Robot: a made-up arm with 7 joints. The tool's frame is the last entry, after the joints.
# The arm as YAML. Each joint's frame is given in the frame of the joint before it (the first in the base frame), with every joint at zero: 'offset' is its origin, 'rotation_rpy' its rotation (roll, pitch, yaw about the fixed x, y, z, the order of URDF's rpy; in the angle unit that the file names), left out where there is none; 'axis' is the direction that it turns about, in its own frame. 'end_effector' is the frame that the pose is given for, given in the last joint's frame.
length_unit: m
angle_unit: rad
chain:
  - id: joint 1
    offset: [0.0, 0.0, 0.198]
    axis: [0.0, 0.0, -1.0]
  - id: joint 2
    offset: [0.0, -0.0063, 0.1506]
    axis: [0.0, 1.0, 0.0]
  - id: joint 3
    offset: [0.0, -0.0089, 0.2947]
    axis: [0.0, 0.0, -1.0]
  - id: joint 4
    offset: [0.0, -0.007, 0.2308]
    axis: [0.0, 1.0, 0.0]
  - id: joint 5
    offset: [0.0, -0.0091, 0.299]
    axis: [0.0, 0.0, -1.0]
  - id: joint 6
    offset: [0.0, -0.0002, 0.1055]
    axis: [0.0, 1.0, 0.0]
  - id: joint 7
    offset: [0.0, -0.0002, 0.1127]
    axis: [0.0, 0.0, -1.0]
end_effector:
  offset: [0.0, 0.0, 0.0]
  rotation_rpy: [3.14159, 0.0, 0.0]
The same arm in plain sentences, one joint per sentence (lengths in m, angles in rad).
The arm has seven revolute joints in a row. What follows holds with every joint at zero, and every direction is one of the base frame's. Joint 1 is mounted 0.198 m along +z from the base frame's origin and turns about -z. Joint 2 is mounted 0.0063 m along -y and 0.1506 m along +z from joint 1 and turns about +y. Joint 3 is mounted 0.0089 m along -y and 0.2947 m along +z from joint 2 and turns about -z. Joint 4 is mounted 0.007 m along -y and 0.2308 m along +z from joint 3 and turns about +y. Joint 5 is mounted 0.0091 m along -y and 0.299 m along +z from joint 4 and turns about -z. Joint 6 is mounted 0.0002 m along -y and 0.1055 m along +z from joint 5 and turns about +y. Joint 7 is mounted 0.0002 m along -y and 0.1127 m along +z from joint 6 and turns about -z. The tool frame, which is the frame that the pose is given for, is mounted at the same point as joint 7; its axes are the base frame's turned by roll 3.1416, pitch 0 and yaw 0 rad (as in URDF: about the fixed x, then y, then z).
